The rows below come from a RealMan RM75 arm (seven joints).
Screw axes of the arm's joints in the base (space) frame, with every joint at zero. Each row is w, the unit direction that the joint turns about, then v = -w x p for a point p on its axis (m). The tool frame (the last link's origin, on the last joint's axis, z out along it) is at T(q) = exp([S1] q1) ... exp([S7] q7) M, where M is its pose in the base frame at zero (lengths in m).
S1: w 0 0 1 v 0 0 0
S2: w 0 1 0 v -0.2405 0 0
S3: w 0 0 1 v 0 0 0
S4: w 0 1 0 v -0.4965 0 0
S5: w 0 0 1 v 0 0 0
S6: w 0 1 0 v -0.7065 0 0
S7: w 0 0 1 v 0 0 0
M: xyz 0 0 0.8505 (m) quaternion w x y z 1 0 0 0
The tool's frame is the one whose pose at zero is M.
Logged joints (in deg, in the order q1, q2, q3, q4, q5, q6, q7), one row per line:
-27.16, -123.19, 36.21, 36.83, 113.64, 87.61, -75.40
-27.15, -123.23, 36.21, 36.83, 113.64, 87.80, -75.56
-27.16, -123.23, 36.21, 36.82, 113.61, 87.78, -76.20
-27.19, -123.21, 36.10, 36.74, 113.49, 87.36, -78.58
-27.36, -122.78, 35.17, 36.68, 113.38, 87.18, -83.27
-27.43, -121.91, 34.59, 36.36, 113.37, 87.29, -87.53
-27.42, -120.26, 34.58, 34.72, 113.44, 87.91, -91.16
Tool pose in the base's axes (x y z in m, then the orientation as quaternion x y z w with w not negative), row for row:
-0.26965, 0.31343, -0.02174, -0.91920, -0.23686, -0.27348, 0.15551
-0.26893, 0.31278, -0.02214, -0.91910, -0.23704, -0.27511, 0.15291
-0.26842, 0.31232, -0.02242, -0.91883, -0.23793, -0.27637, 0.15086
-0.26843, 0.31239, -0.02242, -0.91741, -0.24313, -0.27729, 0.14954
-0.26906, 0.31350, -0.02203, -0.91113, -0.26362, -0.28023, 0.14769
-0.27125, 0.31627, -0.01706, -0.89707, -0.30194, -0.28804, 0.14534
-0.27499, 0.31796, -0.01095, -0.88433, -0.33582, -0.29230, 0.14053
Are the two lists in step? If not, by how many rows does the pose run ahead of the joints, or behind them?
The pose runs 1 row behind the joints: the pose in row i belongs to the joints in row i - 1.
